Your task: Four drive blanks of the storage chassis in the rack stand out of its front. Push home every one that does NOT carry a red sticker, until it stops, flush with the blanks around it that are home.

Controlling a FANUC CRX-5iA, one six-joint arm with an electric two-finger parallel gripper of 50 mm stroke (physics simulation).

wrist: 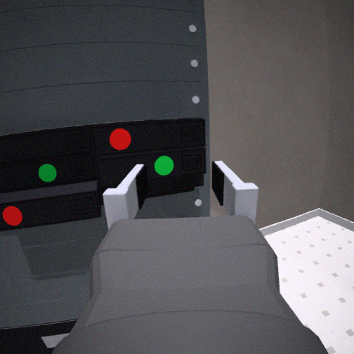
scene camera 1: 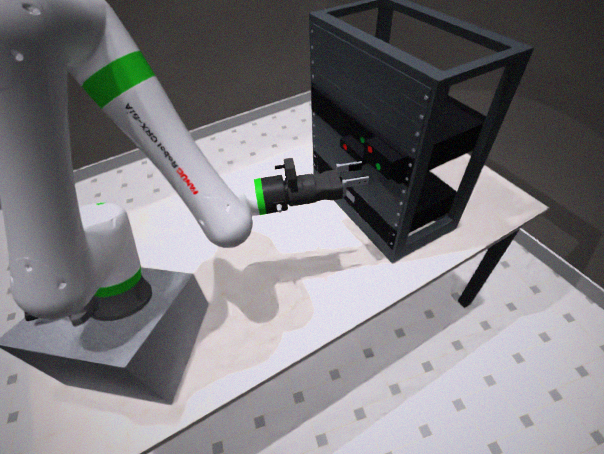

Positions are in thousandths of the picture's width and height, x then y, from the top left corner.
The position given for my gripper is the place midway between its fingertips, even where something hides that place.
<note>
I see my gripper (scene camera 1: 603,380) and a rack (scene camera 1: 615,226).
The rack is seen too in the wrist view (wrist: 199,199).
</note>
